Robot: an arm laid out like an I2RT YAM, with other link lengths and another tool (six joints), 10 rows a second.
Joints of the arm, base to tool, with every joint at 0 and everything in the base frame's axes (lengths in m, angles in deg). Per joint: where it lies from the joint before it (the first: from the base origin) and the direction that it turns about. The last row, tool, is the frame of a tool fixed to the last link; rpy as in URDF.
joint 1: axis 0 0 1 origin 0 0 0.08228
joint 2: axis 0 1 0 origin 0.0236 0.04 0.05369
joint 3: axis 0 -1 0 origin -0.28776 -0.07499 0
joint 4: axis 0 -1 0 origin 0.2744 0.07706 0.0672
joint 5: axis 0 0 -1 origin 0.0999 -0.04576 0.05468
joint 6: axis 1 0 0 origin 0.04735 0 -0.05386
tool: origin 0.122 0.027 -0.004 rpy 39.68 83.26 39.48
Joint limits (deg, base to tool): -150..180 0..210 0..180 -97..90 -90..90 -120..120
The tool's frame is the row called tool.
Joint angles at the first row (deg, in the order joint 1, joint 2, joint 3, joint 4, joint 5, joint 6):
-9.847 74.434 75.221 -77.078 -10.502 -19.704
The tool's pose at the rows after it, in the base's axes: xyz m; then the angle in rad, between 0 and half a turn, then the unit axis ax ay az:
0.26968, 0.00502, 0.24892, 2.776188, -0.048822, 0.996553, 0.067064
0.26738, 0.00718, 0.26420, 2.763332, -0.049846, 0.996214, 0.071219
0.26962, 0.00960, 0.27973, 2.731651, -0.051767, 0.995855, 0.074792
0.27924, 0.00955, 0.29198, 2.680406, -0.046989, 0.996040, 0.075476
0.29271, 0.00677, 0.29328, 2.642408, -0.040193, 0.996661, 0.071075
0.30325, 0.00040, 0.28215, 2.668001, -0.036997, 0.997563, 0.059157
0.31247, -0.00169, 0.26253, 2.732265, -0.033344, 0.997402, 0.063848
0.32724, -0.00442, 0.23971, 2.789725, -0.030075, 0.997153, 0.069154
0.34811, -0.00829, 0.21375, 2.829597, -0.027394, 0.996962, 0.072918
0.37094, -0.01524, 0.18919, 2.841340, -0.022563, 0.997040, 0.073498
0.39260, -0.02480, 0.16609, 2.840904, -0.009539, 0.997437, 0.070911
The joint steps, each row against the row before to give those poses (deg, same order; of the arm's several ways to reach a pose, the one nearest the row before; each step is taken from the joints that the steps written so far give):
-0.022 -0.001 4.632 -4.437 -0.044 0.917
0.001 0.002 3.063 -2.427 -0.612 0.002
0.152 -0.001 2.884 -1.137 -0.722 0.195
-0.044 0.022 1.814 1.181 -0.568 0.918
-0.022 0.393 -0.176 2.907 0.197 1.005
0.000 2.295 -0.087 1.159 1.595 0.000
0.000 3.739 -0.260 0.261 0.175 0.001
-0.021 4.609 -0.113 1.356 0.023 0.000
-0.044 5.203 0.001 2.864 -0.001 0.022
-0.459 4.677 0.000 3.956 0.000 0.022
-0.742 4.132 0.000 4.197 0.219 0.744

